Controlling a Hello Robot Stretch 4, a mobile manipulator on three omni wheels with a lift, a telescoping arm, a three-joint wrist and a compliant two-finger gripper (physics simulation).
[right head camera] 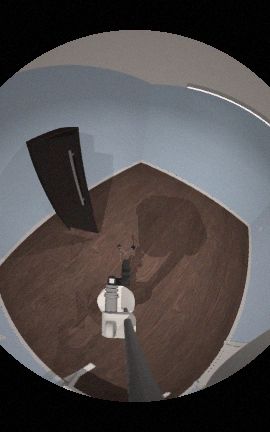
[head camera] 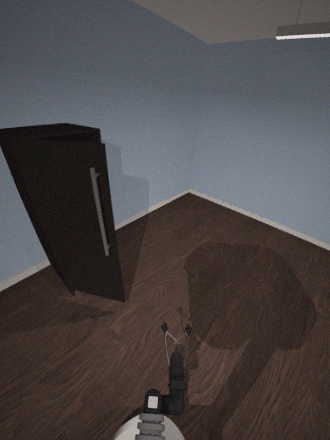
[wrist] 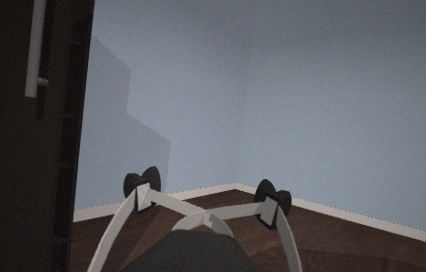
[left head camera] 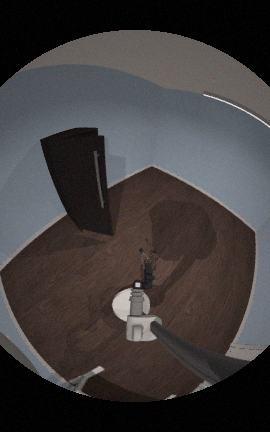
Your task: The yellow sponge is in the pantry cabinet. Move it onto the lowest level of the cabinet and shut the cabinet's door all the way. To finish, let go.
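Frame: origin at the robot's base, x right, y back, z down, level; metres.
Where they show: gripper, fingertip midpoint: [right head camera: 126, 243] [head camera: 176, 323] [wrist: 208, 188] [left head camera: 147, 247].
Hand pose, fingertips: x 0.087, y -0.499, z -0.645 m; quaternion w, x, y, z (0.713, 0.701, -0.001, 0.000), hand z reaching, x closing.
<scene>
After its pixels a point has its place.
The dark pantry cabinet [head camera: 75, 128] @(x -0.676, y -1.360, z -1.372 m) [left head camera: 75, 132] @(x -0.666, y -1.182, z -1.367 m) [right head camera: 55, 132] @(x -0.697, y -1.217, z -1.372 m) stands at the left against the blue wall. Its door [head camera: 55, 200] @(x -0.646, y -0.921, z -1.043 m) [left head camera: 75, 185] @(x -0.622, y -0.918, z -0.912 m) [right head camera: 55, 185] @(x -0.652, y -0.922, z -0.898 m) [wrist: 20, 175] @(x -0.394, y -0.887, z -0.530 m) is slightly ajar, its handle edge standing a little out from the body. The long grey handle [head camera: 100, 212] @(x -0.344, y -0.835, z -1.041 m) [left head camera: 99, 180] @(x -0.340, y -0.837, z -1.027 m) [right head camera: 76, 177] @(x -0.339, y -0.839, z -1.035 m) [wrist: 34, 50] @(x -0.346, y -0.831, z -0.837 m) is upright near that edge. My gripper [head camera: 176, 328] @(x 0.087, y -0.499, z -0.645 m) [left head camera: 147, 251] @(x 0.087, y -0.499, z -0.645 m) [right head camera: 126, 247] @(x 0.087, y -0.499, z -0.645 m) [wrist: 208, 188] @(x 0.087, y -0.499, z -0.645 m) is open and empty, to the right of the cabinet and in front of it, touching nothing. The yellow sponge does not show; the cabinet's inside is mostly hidden by the door.
Blue walls meet in a corner beyond the gripper, with a white baseboard [head camera: 260, 220] @(x 1.598, y -2.562, z 0.011 m) [wrist: 350, 217] @(x 1.470, y -2.665, z -0.006 m) along the brown wooden floor [head camera: 80, 360] @(x -0.556, y -0.455, z 0.027 m). Large shadows lie on the floor to the right. A pale angled object [left head camera: 90, 375] [right head camera: 80, 374] shows at the lower left of both side head views.
</scene>
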